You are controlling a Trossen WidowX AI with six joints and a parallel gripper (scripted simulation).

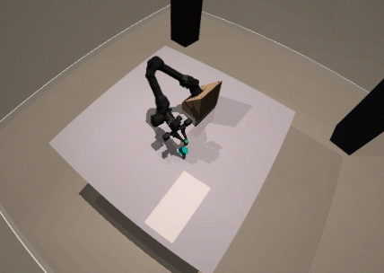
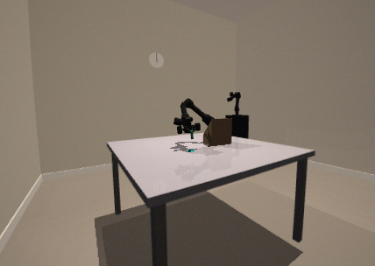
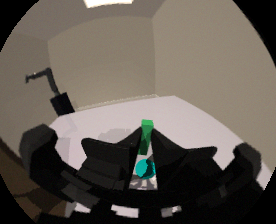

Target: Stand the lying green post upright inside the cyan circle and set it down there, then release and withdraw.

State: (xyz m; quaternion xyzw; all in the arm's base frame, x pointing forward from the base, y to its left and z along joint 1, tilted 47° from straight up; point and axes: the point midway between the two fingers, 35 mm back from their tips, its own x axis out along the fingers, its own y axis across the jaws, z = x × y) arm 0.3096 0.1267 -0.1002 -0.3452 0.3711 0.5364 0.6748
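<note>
Right now the cyan circle is 2 cm to the right of my gripper tip and 15 cm below it. From my gripper tip the other things lie so: green post: 2 cm below.
</note>
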